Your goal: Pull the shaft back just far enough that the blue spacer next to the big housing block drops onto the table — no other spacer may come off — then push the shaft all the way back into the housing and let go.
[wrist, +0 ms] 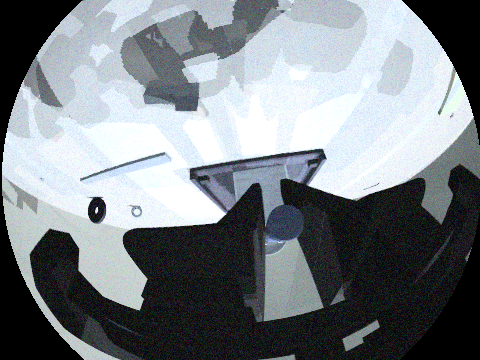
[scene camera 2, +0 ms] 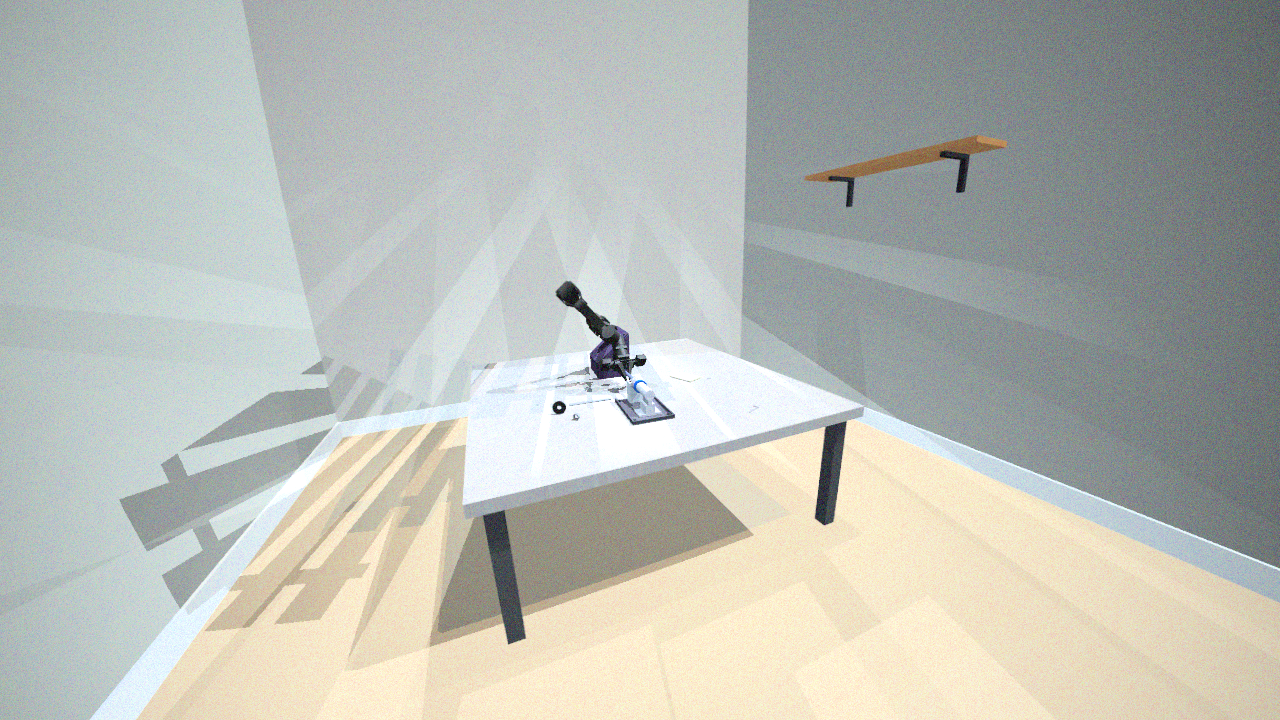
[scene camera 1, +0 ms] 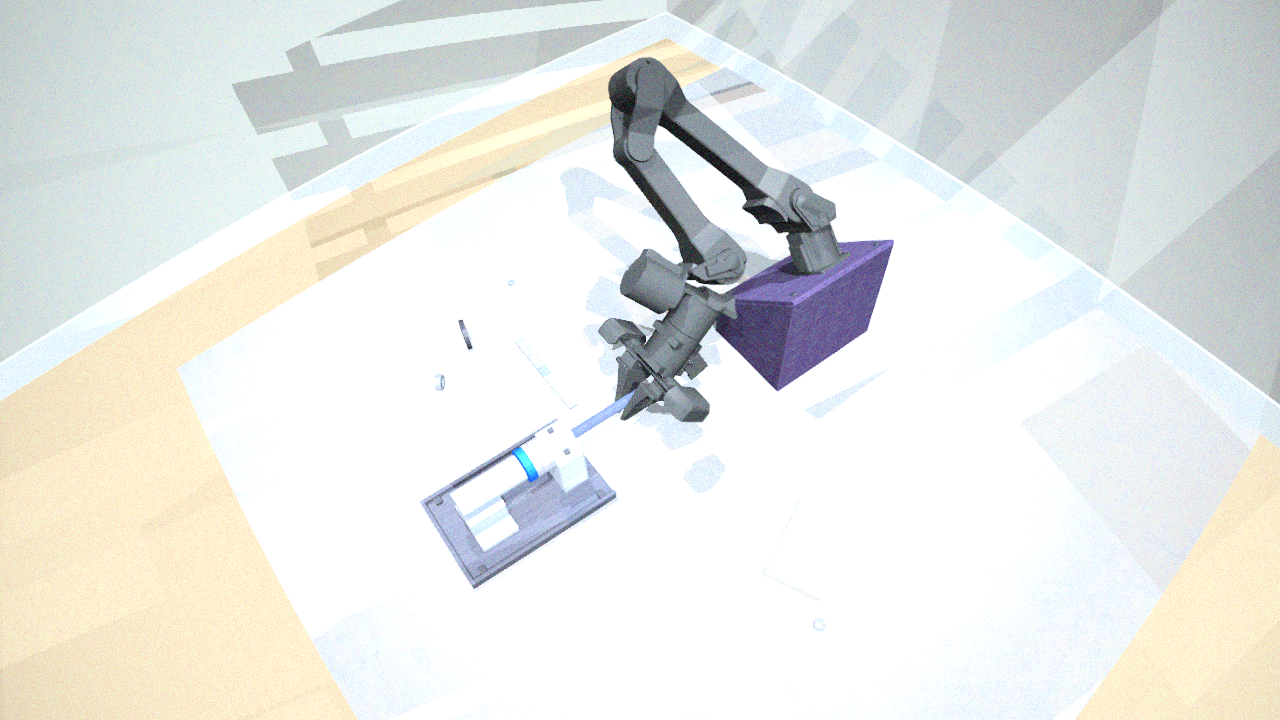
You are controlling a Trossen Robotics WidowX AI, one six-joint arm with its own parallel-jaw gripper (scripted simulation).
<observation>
I see my gripper [scene camera 1: 619,416] and a shaft [scene camera 1: 620,404].
The shaft shows as well in the wrist view [wrist: 285,223]. My gripper also shows in the wrist view [wrist: 270,188] and in scene camera 2 [scene camera 2: 628,380].
</observation>
